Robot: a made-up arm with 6 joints. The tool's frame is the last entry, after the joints. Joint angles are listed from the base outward. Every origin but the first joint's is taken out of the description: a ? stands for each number. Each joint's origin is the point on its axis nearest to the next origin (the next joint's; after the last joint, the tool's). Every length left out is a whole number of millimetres.
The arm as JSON. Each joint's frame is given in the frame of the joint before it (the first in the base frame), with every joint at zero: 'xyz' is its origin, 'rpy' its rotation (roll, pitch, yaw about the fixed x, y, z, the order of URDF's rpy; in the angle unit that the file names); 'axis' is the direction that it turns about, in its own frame. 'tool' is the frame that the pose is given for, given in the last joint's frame.
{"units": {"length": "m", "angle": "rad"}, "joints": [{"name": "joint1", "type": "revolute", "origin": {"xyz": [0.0, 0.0, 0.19], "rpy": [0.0, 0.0, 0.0]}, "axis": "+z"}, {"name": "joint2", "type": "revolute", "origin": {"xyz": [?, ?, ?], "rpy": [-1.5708, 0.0, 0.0]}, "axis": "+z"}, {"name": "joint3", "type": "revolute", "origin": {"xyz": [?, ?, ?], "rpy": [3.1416, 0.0, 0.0]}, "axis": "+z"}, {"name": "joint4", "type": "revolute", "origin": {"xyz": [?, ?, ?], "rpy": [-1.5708, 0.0, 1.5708]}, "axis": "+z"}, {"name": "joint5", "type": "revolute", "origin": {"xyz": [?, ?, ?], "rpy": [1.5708, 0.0, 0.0]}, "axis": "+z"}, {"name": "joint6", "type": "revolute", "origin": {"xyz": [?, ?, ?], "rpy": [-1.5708, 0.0, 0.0]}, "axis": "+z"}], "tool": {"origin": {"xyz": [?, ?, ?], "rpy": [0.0, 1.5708, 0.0]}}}
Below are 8 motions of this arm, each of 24 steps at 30 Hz.
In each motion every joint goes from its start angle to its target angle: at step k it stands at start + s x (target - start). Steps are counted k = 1, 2, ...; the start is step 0. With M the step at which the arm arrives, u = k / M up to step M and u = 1 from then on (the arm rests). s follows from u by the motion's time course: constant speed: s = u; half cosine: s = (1 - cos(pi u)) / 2; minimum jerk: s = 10 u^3 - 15 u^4 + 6 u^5.
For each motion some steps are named. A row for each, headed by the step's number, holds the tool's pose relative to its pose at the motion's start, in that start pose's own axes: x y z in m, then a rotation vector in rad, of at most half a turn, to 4 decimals.
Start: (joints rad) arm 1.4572 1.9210 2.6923 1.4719 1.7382 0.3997
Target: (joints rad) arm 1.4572 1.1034 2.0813 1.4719 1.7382 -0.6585
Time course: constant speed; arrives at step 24
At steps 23, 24:
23: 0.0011 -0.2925 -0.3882 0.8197 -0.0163 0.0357
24: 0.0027 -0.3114 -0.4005 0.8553 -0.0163 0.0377

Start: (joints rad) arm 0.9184 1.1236 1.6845 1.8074 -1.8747 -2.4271
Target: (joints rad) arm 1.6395 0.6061 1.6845 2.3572 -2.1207 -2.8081
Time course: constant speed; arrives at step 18
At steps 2, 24:
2: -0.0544 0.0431 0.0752 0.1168 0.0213 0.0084
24: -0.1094 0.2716 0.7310 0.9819 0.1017 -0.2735

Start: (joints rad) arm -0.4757 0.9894 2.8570 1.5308 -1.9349 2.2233
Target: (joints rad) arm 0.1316 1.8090 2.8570 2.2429 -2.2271 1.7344
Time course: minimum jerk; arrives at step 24
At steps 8, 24:
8: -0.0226 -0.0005 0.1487 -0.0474 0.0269 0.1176
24: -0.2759 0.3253 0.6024 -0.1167 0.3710 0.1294

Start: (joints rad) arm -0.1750 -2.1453 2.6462 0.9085 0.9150 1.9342
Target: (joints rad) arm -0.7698 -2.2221 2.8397 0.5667 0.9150 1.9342
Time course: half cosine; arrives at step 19
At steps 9, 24:
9: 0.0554 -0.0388 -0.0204 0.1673 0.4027 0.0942
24: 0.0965 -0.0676 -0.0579 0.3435 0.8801 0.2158

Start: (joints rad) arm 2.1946 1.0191 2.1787 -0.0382 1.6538 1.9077
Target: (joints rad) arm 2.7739 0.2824 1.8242 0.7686 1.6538 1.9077
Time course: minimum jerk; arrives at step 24
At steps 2, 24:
2: 0.0028 0.0008 0.0026 0.0014 -0.0006 -0.0022
24: 0.6450 0.0421 0.1418 0.0053 -0.0872 -0.4415

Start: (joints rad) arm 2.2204 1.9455 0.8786 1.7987 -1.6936 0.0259
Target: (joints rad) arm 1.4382 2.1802 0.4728 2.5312 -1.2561 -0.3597
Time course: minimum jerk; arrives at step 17
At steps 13, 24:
13: 0.1480 0.5705 0.0250 -0.2003 -0.5270 0.1793
24: 0.1331 0.6143 0.0099 -0.1964 -0.6013 0.2302

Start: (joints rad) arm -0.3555 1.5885 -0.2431 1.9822 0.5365 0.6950
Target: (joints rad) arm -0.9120 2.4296 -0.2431 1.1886 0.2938 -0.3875
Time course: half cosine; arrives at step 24
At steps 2, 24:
2: 0.0060 0.0109 -0.0014 0.0442 -0.0023 -0.0032
24: 0.3904 0.4222 0.3278 2.4861 -0.2912 0.3322

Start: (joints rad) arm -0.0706 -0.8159 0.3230 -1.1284 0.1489 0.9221
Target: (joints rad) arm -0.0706 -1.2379 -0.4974 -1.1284 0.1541 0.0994
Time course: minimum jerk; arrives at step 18
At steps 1, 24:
1: -0.0004 -0.0001 -0.0002 0.0012 0.0006 -0.0001
24: -0.3299 -0.0775 -0.1559 0.7576 0.3261 -0.2353

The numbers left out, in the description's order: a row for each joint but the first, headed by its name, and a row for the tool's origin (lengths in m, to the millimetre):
joint2: 0.0 0.0 0.0
joint3: 0.0 -0.547 0.0
joint4: 0.579 0.0 0.0
joint5: 0.0 -0.138 0.0
joint6: 0.0 0.0 0.0
tool: 0.0 0.0 0.0

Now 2 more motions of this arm.
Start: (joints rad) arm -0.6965 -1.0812 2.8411 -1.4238 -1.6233 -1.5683
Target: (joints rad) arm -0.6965 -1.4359 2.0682 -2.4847 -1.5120 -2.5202
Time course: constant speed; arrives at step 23
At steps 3, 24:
3: 0.0216 0.0167 0.0218 0.1721 0.1412 0.0019
24: 0.1360 0.0944 0.0672 1.2613 1.1256 -0.2597

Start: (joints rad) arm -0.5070 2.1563 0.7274 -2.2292 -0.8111 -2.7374
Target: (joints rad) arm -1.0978 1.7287 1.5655 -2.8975 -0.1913 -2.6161
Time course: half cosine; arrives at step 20
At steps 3, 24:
3: 0.0151 -0.0534 -0.0022 0.0002 0.0306 -0.0835
24: -0.4553 -0.9576 0.0072 0.2593 0.3431 -1.3858

